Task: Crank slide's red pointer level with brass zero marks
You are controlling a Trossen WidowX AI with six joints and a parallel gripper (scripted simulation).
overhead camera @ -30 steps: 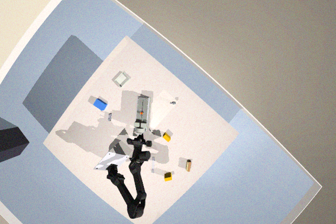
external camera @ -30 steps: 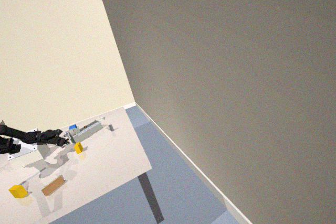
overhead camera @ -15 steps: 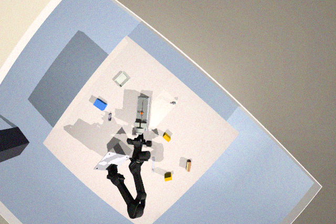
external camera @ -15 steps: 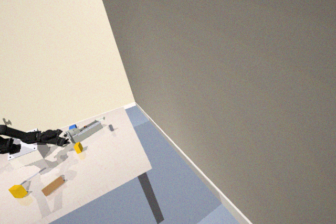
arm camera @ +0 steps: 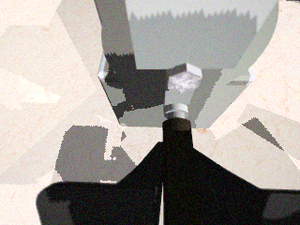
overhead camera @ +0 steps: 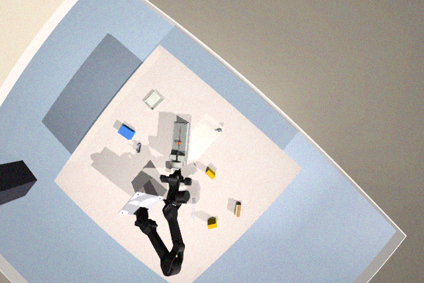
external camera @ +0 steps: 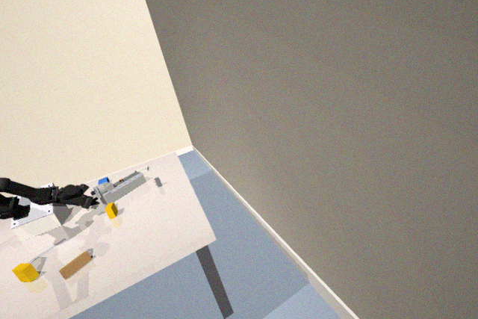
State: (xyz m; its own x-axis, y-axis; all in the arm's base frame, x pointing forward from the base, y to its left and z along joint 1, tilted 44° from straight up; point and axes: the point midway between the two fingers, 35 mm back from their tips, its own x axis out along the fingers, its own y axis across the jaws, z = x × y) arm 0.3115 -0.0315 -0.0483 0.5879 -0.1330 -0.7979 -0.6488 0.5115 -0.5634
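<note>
The crank lies 4 cm above my gripper tip. The rest, counted from my gripper tip: blue block 41 cm to the left, 10 cm behind, 1 cm below; dark brown crank handle 3 cm above, 1 cm to the right, 1 cm behind; red pointer 12 cm ahead, 11 cm to the left, 5 cm above.
</note>
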